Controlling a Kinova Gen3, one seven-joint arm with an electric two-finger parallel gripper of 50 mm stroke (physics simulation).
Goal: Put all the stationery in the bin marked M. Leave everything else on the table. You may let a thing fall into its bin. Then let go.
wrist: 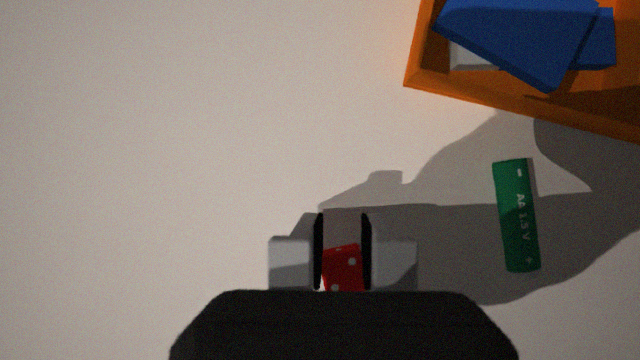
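My gripper is shut on a red die with white dots, seen between the two black finger pads at the bottom centre. An orange bin shows in part at the upper right; its label does not show in this view. Inside it lie blue things, one slanted over the other, and a white or grey thing partly hidden under them. The gripper is below and to the left of the bin in the view, over the table.
A green AA battery lies on the table to the right of the gripper, below the orange bin. Shadows of the arm and gripper fall across the table around the battery and toward the bin.
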